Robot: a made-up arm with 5 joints.
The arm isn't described. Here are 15 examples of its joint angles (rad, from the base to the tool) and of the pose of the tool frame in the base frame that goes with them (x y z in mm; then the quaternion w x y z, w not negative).
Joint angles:
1: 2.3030 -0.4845 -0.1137 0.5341 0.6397
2: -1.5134 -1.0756 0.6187 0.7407 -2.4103
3: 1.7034 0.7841 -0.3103 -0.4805 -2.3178
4: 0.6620 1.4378 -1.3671 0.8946 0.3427
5: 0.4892 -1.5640 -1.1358 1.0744 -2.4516
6: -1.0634 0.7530 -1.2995 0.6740 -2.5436
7: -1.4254 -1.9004 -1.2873 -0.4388 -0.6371
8: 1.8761 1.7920 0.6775 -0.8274 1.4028
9: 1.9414 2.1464 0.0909 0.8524 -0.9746
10: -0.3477 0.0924 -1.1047 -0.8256 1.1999
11: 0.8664 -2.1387 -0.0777 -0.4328 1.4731
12: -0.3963 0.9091 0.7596 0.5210 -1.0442
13: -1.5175 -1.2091 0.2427 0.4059 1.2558
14: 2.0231 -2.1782 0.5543 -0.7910 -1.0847
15: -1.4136 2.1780 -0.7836 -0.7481 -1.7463
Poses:
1: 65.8 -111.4 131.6 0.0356 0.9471 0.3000 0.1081
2: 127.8 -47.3 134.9 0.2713 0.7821 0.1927 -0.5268
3: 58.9 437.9 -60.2 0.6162 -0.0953 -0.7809 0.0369
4: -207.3 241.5 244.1 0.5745 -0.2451 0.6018 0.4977
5: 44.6 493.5 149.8 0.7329 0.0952 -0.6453 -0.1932
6: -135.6 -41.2 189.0 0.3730 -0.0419 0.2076 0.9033
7: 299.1 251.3 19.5 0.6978 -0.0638 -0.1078 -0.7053
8: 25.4 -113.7 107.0 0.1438 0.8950 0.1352 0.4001
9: 168.4 308.2 -186.1 0.0620 0.0460 0.8633 -0.4987
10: 277.8 123.4 -9.1 0.5110 0.0160 0.1793 -0.8405
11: -163.8 60.1 -39.6 0.5876 -0.4342 -0.1193 0.6723
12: -73.2 34.3 -187.6 0.3904 -0.1642 -0.4981 0.7567
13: 156.9 397.5 101.3 0.8194 0.1099 -0.3376 -0.4501
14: 155.3 357.7 -25.6 0.3720 -0.0150 0.8293 -0.4168
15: 185.6 39.9 271.9 0.2931 0.3634 -0.2408 -0.8509
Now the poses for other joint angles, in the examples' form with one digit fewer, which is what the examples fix.
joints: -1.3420 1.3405 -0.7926 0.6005 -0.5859
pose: -235 247 231 0.302 -0.526 0.675 0.420
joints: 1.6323 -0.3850 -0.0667 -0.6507 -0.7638
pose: 155 278 303 0.754 0.494 0.171 -0.399
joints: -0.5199 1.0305 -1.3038 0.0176 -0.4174
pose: -257 247 10 0.626 -0.572 0.470 0.247
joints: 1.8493 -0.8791 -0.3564 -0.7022 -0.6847
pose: 230 215 261 0.568 0.562 0.508 -0.322
